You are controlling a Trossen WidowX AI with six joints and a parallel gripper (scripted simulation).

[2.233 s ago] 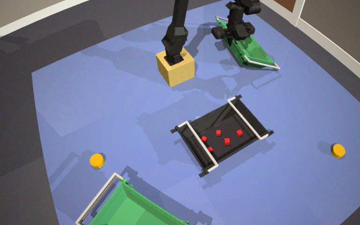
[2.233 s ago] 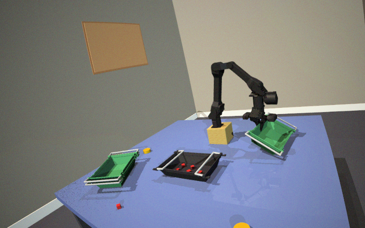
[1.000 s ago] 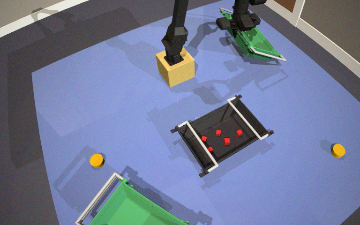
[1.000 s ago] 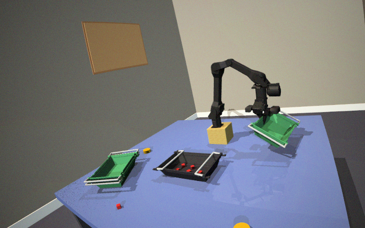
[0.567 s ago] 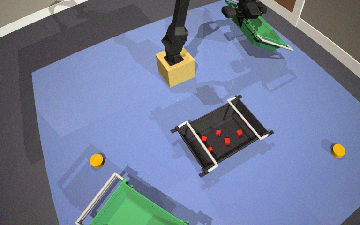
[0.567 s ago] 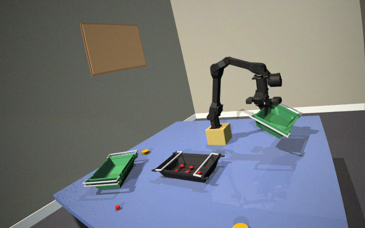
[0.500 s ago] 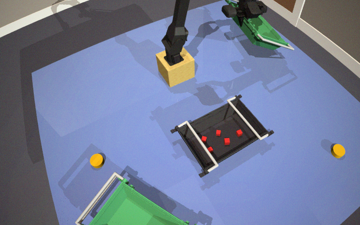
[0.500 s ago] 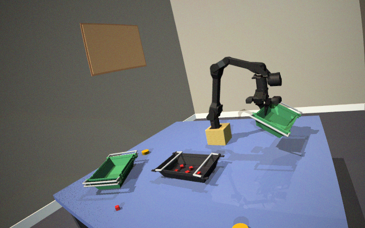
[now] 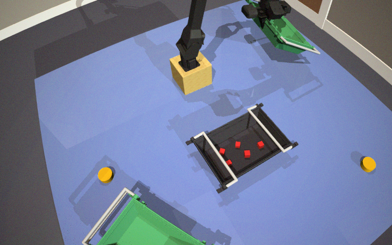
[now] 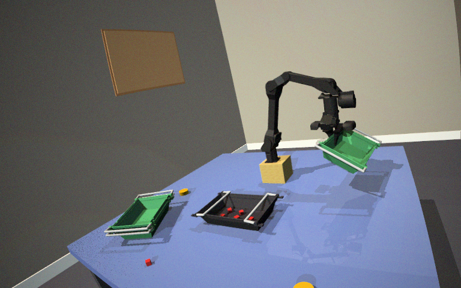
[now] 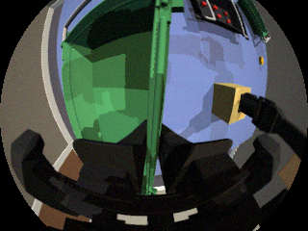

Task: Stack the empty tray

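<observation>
My gripper tip is now 20 mm short of the green tray, 80 mm to the right of it and 10 mm above it. Round my gripper tip: red block 680 mm ahead, 480 mm to the right, 170 mm below.
</observation>
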